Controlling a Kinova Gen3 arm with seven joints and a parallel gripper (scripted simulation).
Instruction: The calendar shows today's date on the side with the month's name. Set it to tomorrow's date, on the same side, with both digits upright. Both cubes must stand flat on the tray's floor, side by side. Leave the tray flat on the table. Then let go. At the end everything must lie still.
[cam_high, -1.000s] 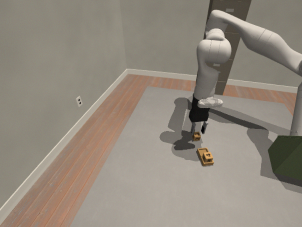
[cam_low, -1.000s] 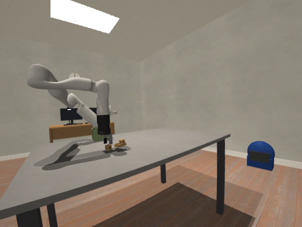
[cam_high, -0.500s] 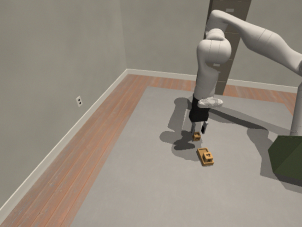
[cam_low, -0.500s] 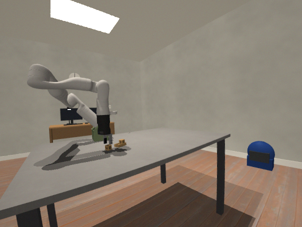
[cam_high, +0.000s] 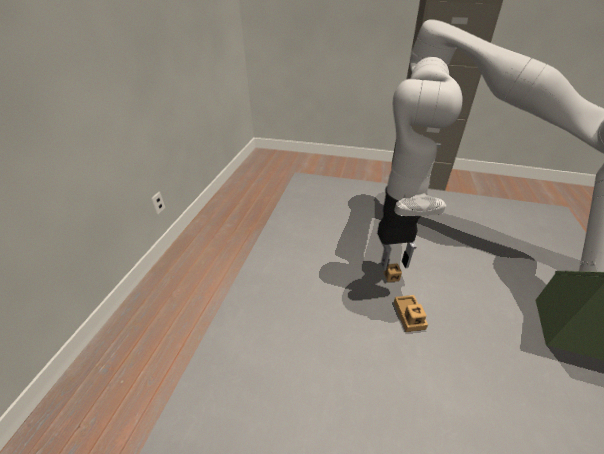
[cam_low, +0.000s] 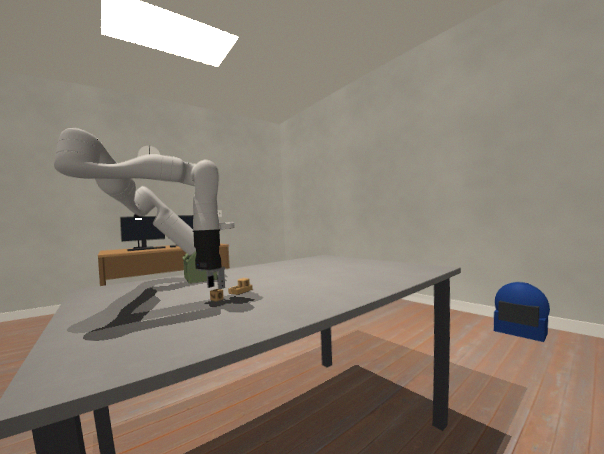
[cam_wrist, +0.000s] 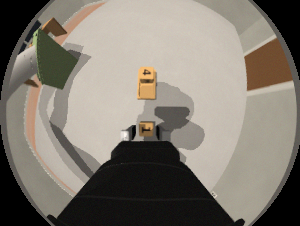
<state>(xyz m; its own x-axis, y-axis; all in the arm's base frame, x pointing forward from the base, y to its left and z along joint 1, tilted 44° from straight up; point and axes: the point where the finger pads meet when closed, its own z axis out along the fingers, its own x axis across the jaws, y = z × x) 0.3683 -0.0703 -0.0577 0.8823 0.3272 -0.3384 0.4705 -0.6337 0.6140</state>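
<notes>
My hand is 5 cm past the tray, 9 cm to the right of it and 5 cm above it.
</notes>
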